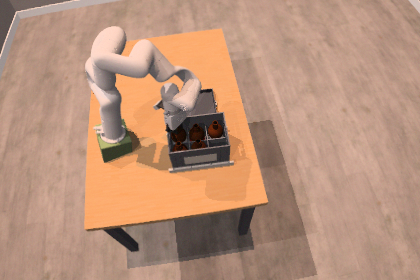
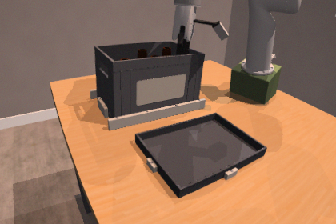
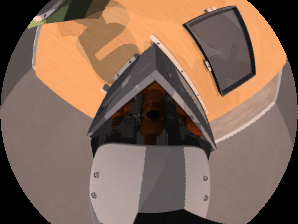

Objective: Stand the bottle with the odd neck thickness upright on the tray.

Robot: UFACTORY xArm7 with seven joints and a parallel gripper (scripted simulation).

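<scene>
Right now my hand is 180 mm short of the glass bottle, 70 mm above it and 10 mm to the left of it. From my hand the other things lie so: crate (90 mm ahead, 70 mm below, 50 mm to the right); then dark tray (220 mm to the left, 150 mm below, 90 mm ahead).
</scene>
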